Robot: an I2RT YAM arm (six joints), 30 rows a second.
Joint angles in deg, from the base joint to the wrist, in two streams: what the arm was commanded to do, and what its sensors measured. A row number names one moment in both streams.
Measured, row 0:
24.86, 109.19, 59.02, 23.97, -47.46, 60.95
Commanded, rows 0 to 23:
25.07, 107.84, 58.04, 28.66, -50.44, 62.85
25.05, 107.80, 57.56, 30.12, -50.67, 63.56
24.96, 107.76, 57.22, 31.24, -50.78, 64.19
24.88, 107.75, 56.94, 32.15, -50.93, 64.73
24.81, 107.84, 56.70, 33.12, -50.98, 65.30
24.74, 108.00, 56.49, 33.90, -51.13, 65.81
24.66, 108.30, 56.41, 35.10, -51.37, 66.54
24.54, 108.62, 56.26, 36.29, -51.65, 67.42
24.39, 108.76, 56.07, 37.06, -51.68, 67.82
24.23, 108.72, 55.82, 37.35, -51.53, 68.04
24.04, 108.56, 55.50, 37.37, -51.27, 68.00
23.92, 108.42, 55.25, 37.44, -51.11, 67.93
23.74, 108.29, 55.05, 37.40, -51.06, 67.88
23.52, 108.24, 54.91, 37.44, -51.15, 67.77
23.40, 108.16, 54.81, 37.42, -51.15, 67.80
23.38, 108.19, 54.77, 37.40, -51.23, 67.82
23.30, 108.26, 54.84, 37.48, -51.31, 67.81
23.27, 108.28, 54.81, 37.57, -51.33, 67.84
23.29, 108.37, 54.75, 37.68, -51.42, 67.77
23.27, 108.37, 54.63, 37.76, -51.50, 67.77
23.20, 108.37, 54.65, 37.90, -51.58, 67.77
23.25, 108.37, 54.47, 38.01, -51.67, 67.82
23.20, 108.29, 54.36, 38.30, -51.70, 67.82
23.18, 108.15, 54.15, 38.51, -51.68, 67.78
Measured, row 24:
23.29, 109.19, 55.27, 35.88, -50.39, 66.26
